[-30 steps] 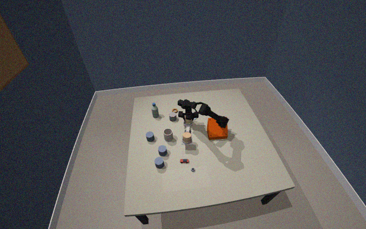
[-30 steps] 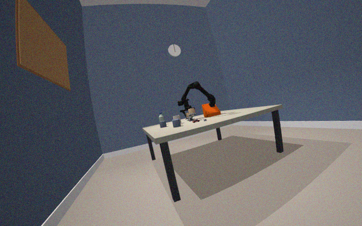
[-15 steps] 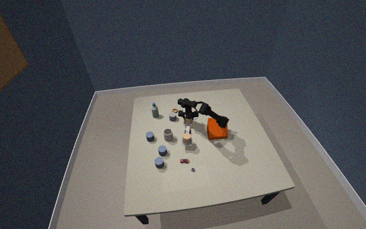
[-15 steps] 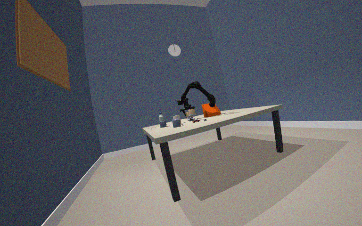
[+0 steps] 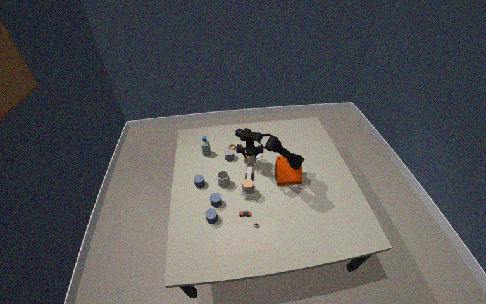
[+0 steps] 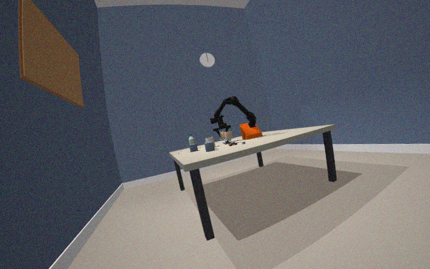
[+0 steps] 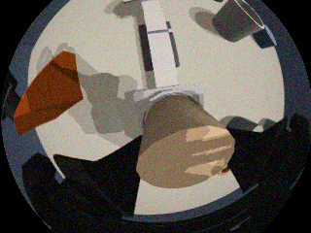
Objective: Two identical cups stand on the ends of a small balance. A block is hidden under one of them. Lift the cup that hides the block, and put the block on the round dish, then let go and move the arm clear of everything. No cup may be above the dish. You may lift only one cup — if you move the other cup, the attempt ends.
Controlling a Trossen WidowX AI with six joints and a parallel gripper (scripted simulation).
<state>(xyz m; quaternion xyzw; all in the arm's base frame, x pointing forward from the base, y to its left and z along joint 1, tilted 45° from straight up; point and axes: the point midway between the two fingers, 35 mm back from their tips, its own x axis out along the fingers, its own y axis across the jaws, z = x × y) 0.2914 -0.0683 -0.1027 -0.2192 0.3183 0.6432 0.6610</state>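
My gripper tip is now 1 cm above the pale green block. From my gripper tip the other things lie so: tan cup (2 cm to the right, 1 cm above); pale blue round dish (10 cm to the right, 7 cm below, 5 cm behind); grey cylinder (14 cm ahead, 6 cm to the right, 4 cm below).
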